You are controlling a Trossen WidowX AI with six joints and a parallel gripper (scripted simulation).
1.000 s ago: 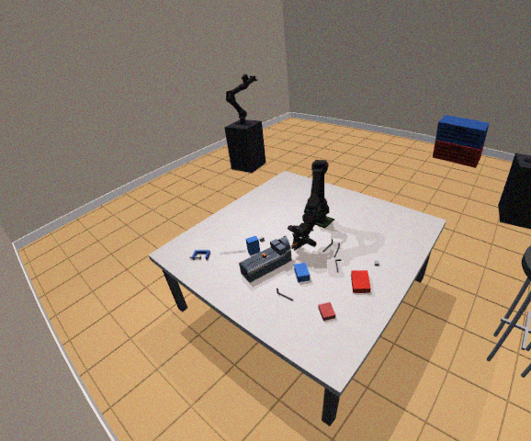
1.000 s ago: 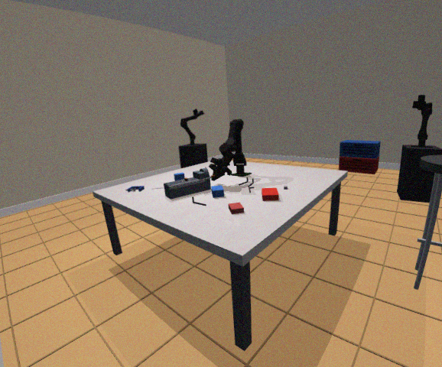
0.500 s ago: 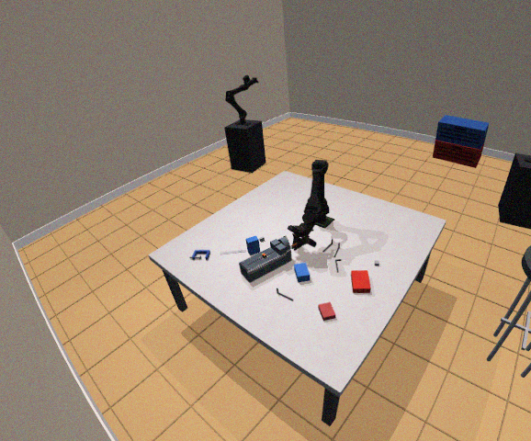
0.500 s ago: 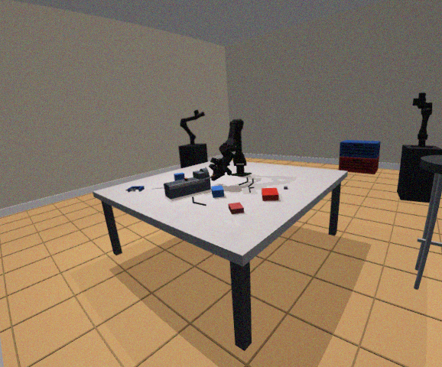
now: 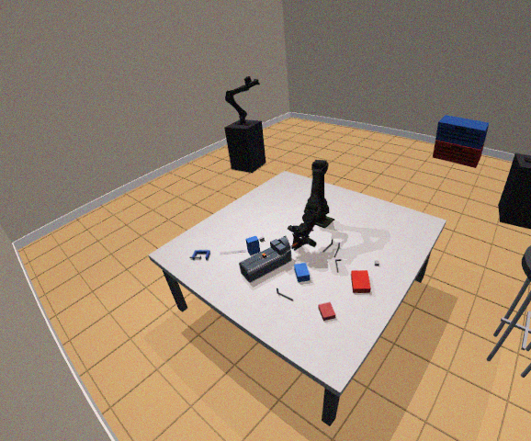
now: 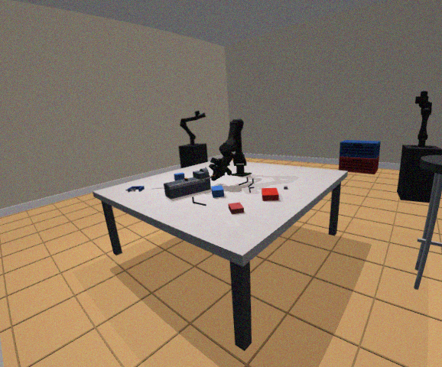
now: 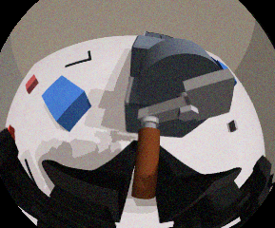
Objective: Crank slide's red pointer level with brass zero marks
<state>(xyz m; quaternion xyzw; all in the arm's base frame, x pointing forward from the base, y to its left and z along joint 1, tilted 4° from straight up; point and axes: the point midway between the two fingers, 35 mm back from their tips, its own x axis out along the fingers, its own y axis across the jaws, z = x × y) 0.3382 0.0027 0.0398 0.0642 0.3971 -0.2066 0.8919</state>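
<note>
Right now the brown crank handle is 2 cm behind my gripper tip, 2 cm above it and 1 cm to the left of it. Round my gripper tip: red pointer 14 cm ahead, 9 cm to the right, 4 cm above.
</note>
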